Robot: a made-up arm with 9 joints.
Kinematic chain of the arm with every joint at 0, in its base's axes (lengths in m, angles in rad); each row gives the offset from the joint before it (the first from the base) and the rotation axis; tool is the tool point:
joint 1: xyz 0 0 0.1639 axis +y
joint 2: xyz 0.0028 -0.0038 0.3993 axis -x
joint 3: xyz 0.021 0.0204 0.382 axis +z
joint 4: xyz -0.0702 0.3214 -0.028 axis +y
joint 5: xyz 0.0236 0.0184 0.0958 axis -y
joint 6: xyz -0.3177 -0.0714 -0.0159 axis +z
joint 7: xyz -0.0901 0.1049 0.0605 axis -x
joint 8: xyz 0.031 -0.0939 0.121 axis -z
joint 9: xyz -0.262 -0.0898 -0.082 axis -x
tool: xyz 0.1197 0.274 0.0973
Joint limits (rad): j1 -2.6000..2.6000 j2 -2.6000..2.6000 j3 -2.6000..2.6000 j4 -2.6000..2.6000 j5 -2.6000..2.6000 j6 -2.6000..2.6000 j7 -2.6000..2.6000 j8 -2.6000..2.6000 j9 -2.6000..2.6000
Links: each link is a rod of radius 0.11 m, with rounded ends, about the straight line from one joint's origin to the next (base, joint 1, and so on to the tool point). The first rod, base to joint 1, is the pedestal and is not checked.
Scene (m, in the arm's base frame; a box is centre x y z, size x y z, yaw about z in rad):
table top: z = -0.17
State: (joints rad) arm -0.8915 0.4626 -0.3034 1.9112 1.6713 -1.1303 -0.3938 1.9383 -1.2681
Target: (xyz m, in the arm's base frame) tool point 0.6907 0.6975 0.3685
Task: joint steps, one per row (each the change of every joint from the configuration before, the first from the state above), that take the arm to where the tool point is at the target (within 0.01 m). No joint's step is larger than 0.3 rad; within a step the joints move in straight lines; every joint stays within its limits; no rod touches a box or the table.
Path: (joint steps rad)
1: 0.2779 0.0946 -0.0631 0.0807 -0.1009 -0.0045 0.0651 -0.0117 -0.0692
2: 0.2780 0.0946 -0.0631 0.0808 -0.1008 -0.0046 0.0651 -0.0117 -0.0691
3: 0.2779 0.0946 -0.0631 0.0807 -0.1009 -0.0045 0.0652 -0.0117 -0.0692
4: 0.2780 0.0946 -0.0631 0.0808 -0.1009 -0.0046 0.0651 -0.0117 -0.0692
5: 0.2779 0.0945 -0.0631 0.0807 -0.1008 -0.0045 0.0651 -0.0118 -0.0691

